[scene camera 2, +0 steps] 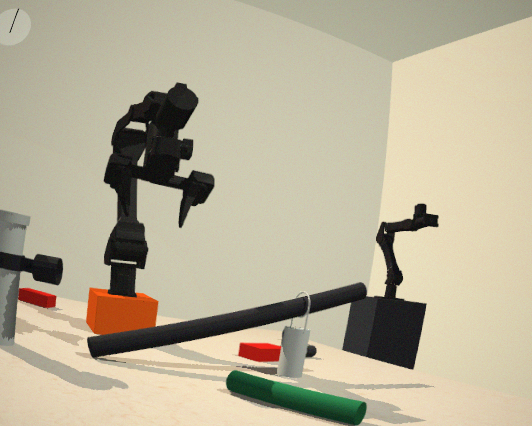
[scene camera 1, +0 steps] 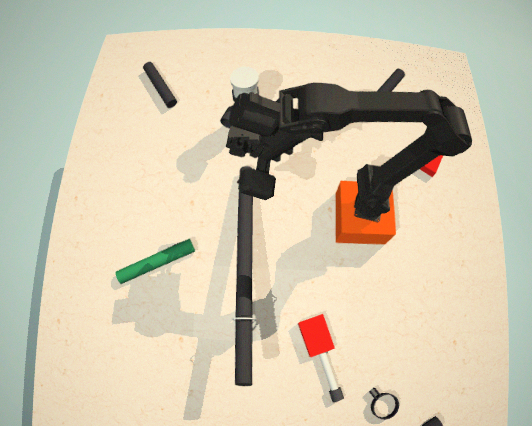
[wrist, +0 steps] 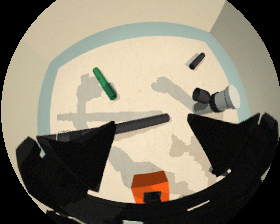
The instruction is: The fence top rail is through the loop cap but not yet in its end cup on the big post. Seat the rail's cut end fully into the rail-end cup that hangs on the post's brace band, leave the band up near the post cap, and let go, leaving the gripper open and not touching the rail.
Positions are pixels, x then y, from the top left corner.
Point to a short grey post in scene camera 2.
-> At 295,340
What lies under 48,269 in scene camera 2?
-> A dark rail-end cup.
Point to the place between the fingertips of my gripper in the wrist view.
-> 152,121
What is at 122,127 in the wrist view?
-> A dark top rail.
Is my gripper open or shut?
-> Open.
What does my gripper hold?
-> Nothing.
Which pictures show the dark top rail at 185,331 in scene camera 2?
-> Scene camera 2, scene camera 1 and the wrist view: all of them.
